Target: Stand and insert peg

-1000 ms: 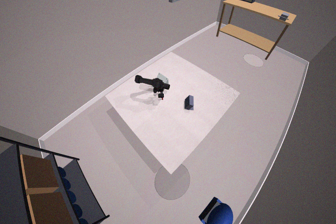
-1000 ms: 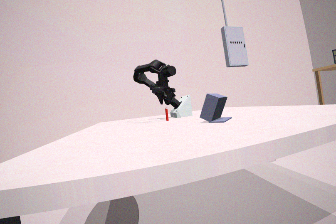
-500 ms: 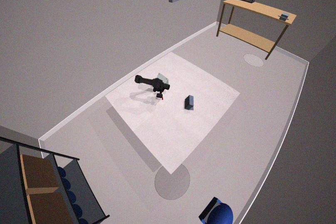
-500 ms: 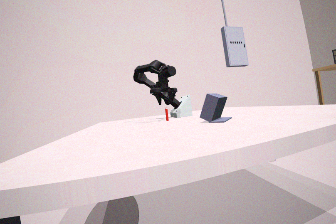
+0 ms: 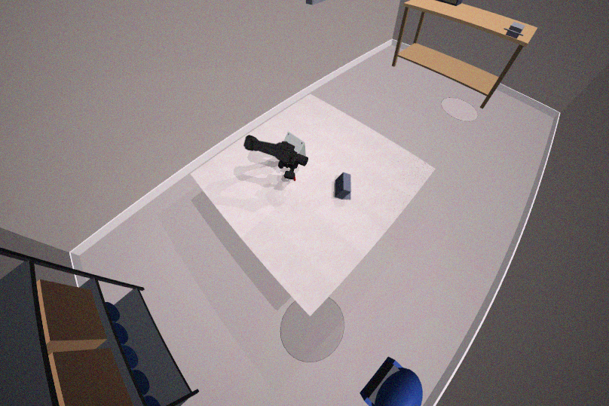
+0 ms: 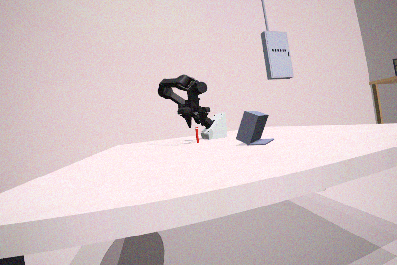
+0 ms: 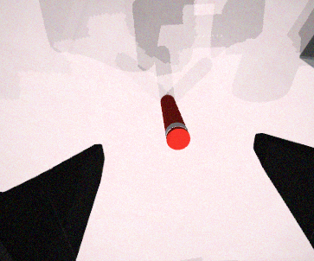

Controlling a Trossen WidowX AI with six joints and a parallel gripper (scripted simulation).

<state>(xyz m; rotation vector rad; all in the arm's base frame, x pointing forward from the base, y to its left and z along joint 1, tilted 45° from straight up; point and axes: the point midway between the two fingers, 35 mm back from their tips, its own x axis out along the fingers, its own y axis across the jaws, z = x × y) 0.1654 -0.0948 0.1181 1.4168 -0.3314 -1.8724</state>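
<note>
Right now the red peg is 30 mm below my gripper tip. From my gripper tip the other things lie so: sloped panel: 310 mm ahead, 120 mm to the left, 20 mm below.
</note>
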